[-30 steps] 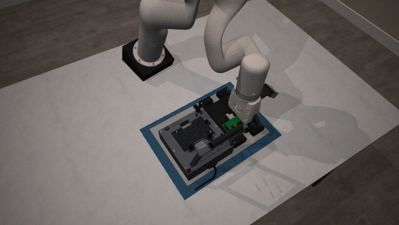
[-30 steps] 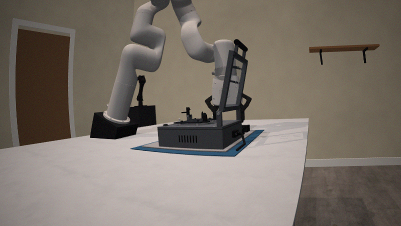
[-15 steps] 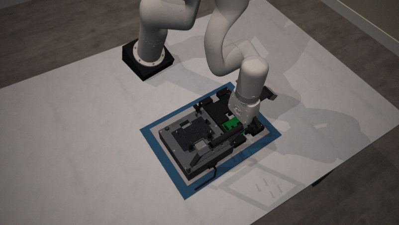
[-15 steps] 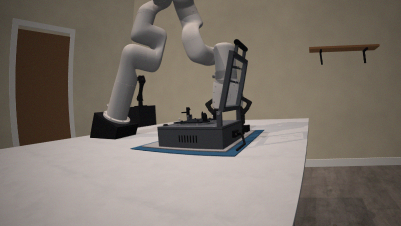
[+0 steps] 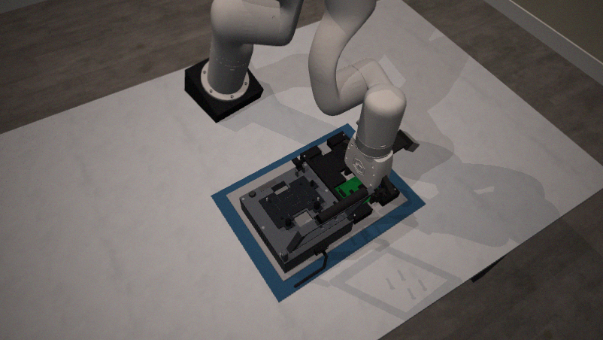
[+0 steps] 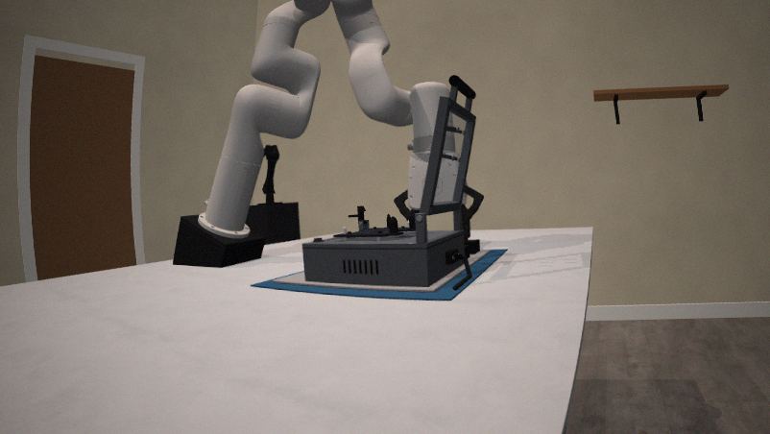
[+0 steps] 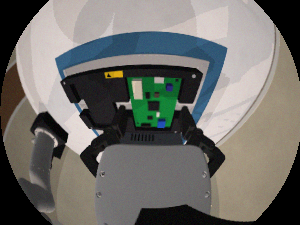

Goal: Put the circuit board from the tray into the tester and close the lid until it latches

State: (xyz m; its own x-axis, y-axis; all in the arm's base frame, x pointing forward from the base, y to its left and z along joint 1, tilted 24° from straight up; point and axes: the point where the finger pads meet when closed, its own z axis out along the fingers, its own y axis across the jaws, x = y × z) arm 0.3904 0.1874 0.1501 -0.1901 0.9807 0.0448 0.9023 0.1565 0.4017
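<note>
Now: hand 20 mm above the green circuit board. Round my hand: lid: 120 mm ahead, 150 mm to the right, 140 mm above; then pin plate: 170 mm to the right, 30 mm above; then tester: 20 mm ahead, 130 mm to the right, 70 mm above.
</note>
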